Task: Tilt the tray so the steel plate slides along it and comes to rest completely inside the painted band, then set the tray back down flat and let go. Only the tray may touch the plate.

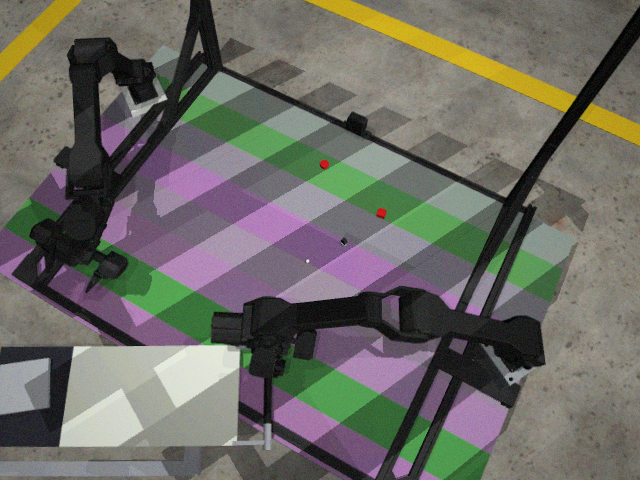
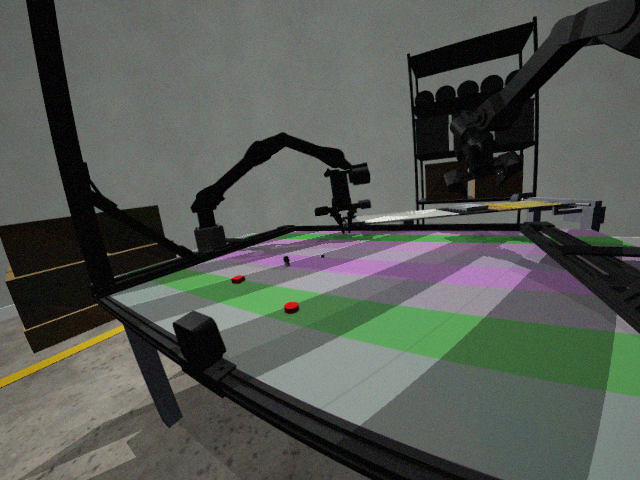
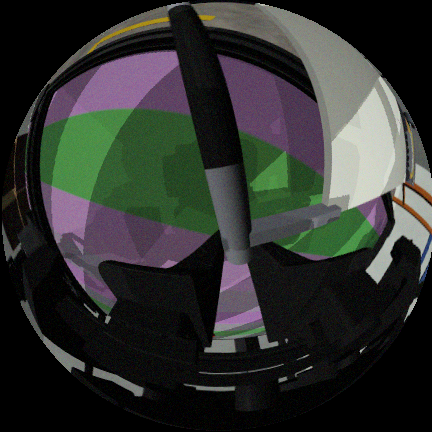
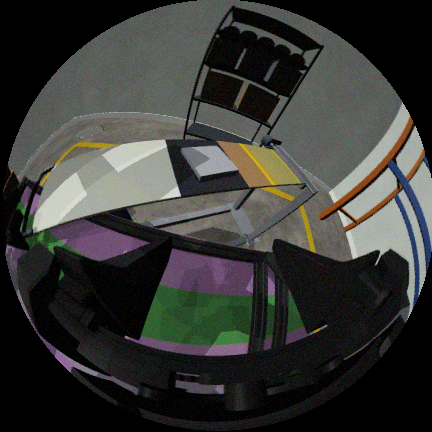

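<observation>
The long tray (image 1: pixel 206 413) (image 2: pixel 408 215) (image 3: pixel 370 145) (image 4: pixel 135 172) has a pale surface with a dark section. The grey steel plate (image 1: pixel 25 384) (image 2: pixel 467 207) (image 4: pixel 212 161) lies on the dark section. The painted yellow band (image 2: pixel 527 205) (image 4: pixel 280 165) is beyond it, past an orange strip, and the plate is apart from it. My left gripper (image 1: pixel 267 375) (image 2: pixel 345 229) (image 3: pixel 232 234) is shut on the near end of the tray's bar handle (image 1: pixel 267 403) (image 3: pixel 212 105). My right gripper (image 1: pixel 64 279) (image 2: pixel 478 178) (image 4: pixel 223 243) is open, its fingers apart with nothing between them.
A red disc (image 1: pixel 324 164) (image 2: pixel 291 307) and a red block (image 1: pixel 381 212) (image 2: pixel 237 279) lie on the table. A small dark object (image 1: pixel 343 241) (image 2: pixel 286 260) is near them. Black frame bars cross both table sides. A tall shelf rack (image 2: pixel 412 129) stands behind the tray.
</observation>
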